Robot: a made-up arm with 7 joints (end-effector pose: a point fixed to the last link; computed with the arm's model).
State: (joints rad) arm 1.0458 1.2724 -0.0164 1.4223 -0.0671 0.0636 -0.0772
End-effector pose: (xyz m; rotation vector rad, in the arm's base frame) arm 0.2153 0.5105 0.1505 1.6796 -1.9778 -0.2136
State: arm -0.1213 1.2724 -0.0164 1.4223 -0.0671 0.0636 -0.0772
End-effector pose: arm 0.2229 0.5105 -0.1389 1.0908 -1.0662 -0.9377
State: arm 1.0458 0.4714 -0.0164 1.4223 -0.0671 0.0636 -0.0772
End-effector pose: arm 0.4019 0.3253 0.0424 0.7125 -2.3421 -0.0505
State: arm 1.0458 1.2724 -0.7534 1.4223 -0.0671 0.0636 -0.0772
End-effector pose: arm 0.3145 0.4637 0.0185 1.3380 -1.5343 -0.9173
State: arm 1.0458 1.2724 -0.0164 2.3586 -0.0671 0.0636 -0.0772
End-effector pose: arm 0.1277 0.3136 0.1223 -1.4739 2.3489 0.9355
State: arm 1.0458 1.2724 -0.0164 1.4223 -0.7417 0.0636 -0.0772
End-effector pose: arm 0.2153 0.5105 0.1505 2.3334 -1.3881 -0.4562
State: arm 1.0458 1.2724 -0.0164 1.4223 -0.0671 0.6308 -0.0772
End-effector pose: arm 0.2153 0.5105 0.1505 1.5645 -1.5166 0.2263
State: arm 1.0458 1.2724 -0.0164 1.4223 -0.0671 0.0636 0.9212
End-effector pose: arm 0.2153 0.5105 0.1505 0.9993 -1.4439 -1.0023
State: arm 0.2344 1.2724 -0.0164 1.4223 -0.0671 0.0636 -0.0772
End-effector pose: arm 0.2574 0.5105 -0.0526 1.2879 -1.3541 -0.7584
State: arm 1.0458 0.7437 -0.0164 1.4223 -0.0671 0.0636 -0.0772
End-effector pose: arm 0.3538 0.4071 0.0703 1.0511 -2.2547 -0.1065
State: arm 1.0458 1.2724 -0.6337 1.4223 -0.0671 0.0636 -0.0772
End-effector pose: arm 0.3056 0.4702 0.0448 1.4006 -1.6142 -0.8153
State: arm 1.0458 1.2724 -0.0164 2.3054 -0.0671 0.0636 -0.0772
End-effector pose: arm 0.1346 0.3224 0.1285 -1.5226 2.3811 0.9109
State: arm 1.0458 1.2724 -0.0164 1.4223 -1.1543 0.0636 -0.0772
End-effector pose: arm 0.2153 0.5105 0.1505 2.6470 -0.9257 -0.5936
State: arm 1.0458 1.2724 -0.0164 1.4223 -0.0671 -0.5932 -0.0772
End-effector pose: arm 0.2153 0.5105 0.1505 1.6929 -2.4666 -0.8332
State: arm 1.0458 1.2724 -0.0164 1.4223 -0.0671 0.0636 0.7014
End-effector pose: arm 0.2153 0.5105 0.1505 1.1567 -1.5784 -0.8559
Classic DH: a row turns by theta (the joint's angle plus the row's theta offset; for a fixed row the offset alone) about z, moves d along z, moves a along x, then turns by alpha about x. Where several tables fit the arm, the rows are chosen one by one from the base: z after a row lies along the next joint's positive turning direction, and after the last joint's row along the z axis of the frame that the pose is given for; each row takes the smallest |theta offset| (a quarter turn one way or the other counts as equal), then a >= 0, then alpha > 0; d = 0 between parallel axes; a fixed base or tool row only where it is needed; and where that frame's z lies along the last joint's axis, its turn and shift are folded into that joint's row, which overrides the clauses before.
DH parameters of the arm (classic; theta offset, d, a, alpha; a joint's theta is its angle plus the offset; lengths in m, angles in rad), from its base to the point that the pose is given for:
base (fixed): 0 0 0 1.5708
joint 1: 1.5708 -0.1632 0 1.5708
joint 2: 1.5708 0 0 1.5708
joint 3: 1.5708 -0.3289 0 1.5708
joint 4: 0 0 0 -1.5708
joint 5: 0 -0.2408 0 -1.5708
joint 6: -1.5708 0 0 1.5708
joint 7: 1.5708 0 0 1.5708
tool (fixed): -1.5708 0 0 0

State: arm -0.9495 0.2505 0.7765 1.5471 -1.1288 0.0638 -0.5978
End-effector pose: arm -0.1296 0.4096 -0.3040 1.6767 -0.3795 -0.9668
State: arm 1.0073 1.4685 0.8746 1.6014 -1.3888 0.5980 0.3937
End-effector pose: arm -0.0451 0.5019 0.2111 2.3991 -0.5607 1.1270
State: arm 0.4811 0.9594 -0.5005 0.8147 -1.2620 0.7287 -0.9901
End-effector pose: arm 0.2994 0.5195 -0.2413 2.7942 -0.4784 -1.2531
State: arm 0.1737 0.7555 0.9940 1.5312 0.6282 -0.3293 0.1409
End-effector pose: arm 0.1479 0.5421 -0.0838 0.8388 -2.5359 0.4052
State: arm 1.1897 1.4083 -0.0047 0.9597 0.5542 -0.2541 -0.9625
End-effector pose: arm 0.1443 0.6240 0.1546 -1.5770 2.2015 -1.5465
